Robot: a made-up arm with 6 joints.
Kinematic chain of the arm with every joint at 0, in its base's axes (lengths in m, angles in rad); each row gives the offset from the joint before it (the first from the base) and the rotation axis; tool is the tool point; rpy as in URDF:
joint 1: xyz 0 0 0.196 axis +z
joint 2: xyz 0 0 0 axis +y
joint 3: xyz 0.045 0 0.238 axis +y
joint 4: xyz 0.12 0 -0.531 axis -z
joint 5: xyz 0 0 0 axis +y
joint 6: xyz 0.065 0 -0.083 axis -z
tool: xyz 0 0 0 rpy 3.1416 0 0
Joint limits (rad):
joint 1: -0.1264..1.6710
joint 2: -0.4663..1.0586
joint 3: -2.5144..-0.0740
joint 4: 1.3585..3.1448
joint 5: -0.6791..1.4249
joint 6: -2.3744..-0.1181
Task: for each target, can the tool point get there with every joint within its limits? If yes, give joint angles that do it. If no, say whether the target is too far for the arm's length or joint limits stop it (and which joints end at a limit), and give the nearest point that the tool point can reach.
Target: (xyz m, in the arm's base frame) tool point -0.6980 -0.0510 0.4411
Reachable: no: joint limits stop it (at a limit: joint 2, joint 3, joint 5) | nearest point -0.2225 -0.0163 -0.0479 | short by 0.683 m
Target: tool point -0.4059 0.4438 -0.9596
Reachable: no: too far | nearest point -0.0829 0.3512 -0.3521 | short by 0.694 m
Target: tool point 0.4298 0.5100 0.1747
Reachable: yes | joints 0.9112 0.2098 -1.2660 2.6531 0.0831 -1.4474
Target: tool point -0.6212 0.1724 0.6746
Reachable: no: joint limits stop it (at a limit: joint 1, joint 2, joint 5) | nearest point -0.1132 0.4023 0.8201 | short by 0.576 m
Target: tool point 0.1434 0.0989 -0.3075
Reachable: yes | joints 0.2804 0.8205 -0.5390 1.8805 1.2482 -1.8982
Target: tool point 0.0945 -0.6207 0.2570
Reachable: no: joint limits stop it (at a limit: joint 1, joint 2, joint 3) | nearest point 0.0284 -0.2276 -0.0553 | short by 0.506 m
